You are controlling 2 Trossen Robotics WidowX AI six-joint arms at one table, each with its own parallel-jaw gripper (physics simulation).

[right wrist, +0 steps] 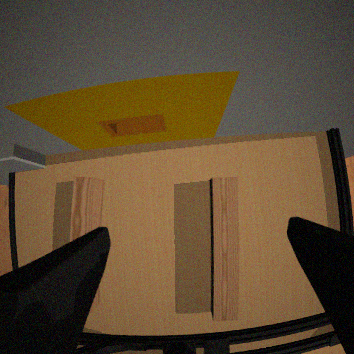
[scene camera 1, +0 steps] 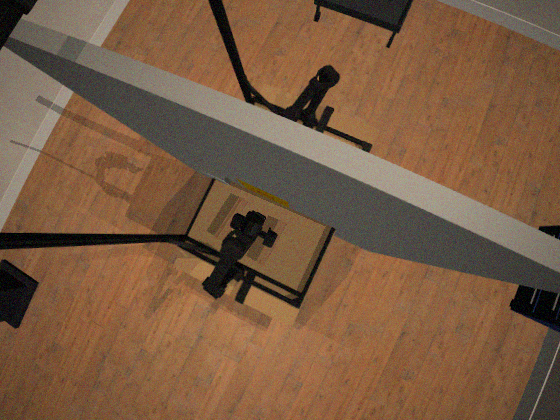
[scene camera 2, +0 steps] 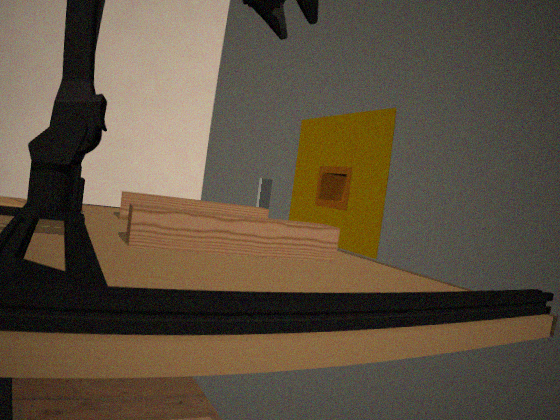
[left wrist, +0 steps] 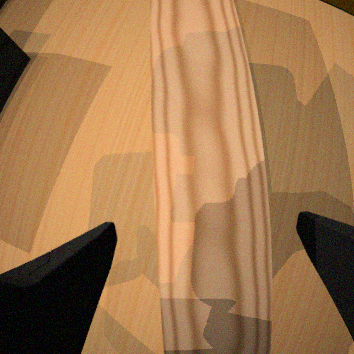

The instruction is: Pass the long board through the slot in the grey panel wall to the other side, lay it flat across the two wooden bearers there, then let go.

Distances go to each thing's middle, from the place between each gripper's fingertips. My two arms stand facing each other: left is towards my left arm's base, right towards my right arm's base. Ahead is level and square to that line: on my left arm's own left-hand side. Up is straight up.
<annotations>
I see my right gripper 21 cm above the orange-framed slot (scene camera 2: 333, 185), 17 cm to the right of it and 8 cm past it. Also, from my right hand: small grey block (scene camera 2: 250, 191): 38 cm behind, 26 cm below, 18 cm to the left.
I see the orange-framed slot 2 cm ahead of my left hand, 24 cm to the right of it and 7 cm above it. Also, from my left hand: small grey block: 29 cm behind, 23 cm to the right, 2 cm above.
</annotations>
